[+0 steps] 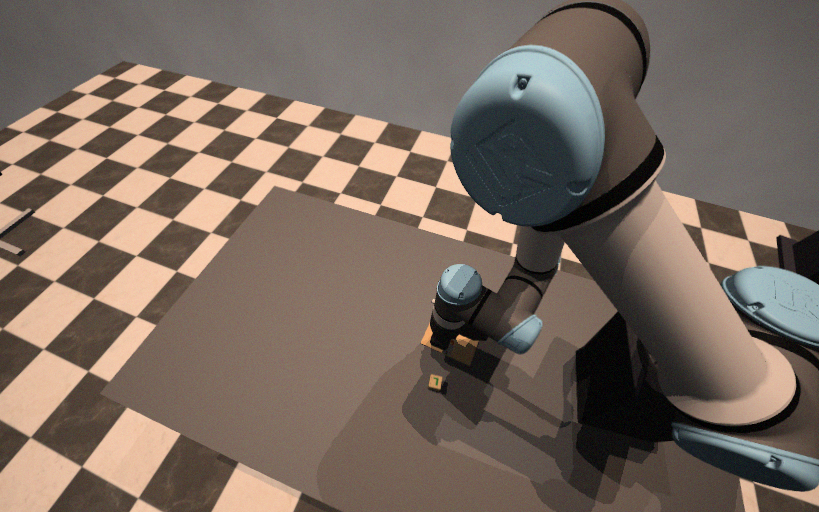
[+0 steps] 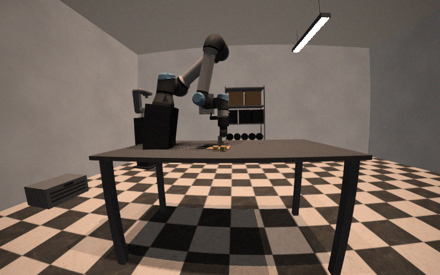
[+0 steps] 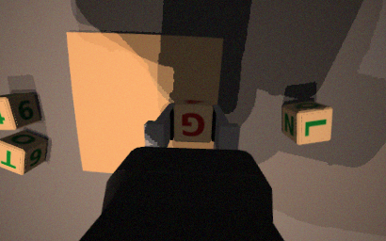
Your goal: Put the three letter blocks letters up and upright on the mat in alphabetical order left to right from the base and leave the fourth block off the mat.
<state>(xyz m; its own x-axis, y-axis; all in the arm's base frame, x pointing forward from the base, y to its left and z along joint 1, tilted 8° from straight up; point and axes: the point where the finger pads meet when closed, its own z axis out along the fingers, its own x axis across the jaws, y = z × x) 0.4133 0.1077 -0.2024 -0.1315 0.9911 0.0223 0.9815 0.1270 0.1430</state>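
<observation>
My gripper is now 50 mm to the left of the orange mat, 20 mm above it and 10 mm short of it.
</observation>
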